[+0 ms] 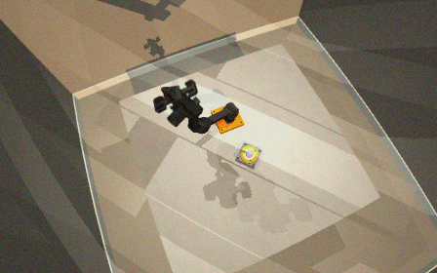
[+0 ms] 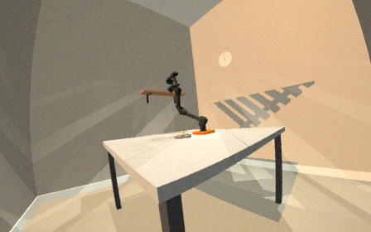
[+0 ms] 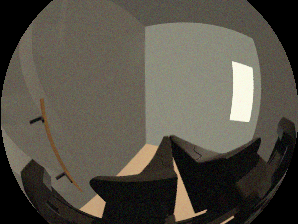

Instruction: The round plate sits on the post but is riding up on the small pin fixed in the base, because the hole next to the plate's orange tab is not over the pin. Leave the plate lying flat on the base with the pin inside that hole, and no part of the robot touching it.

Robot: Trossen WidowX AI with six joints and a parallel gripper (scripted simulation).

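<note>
Right now my gripper tip is 700 mm above the grey square base, 300 mm to the right of it and 210 mm short of it.
</note>
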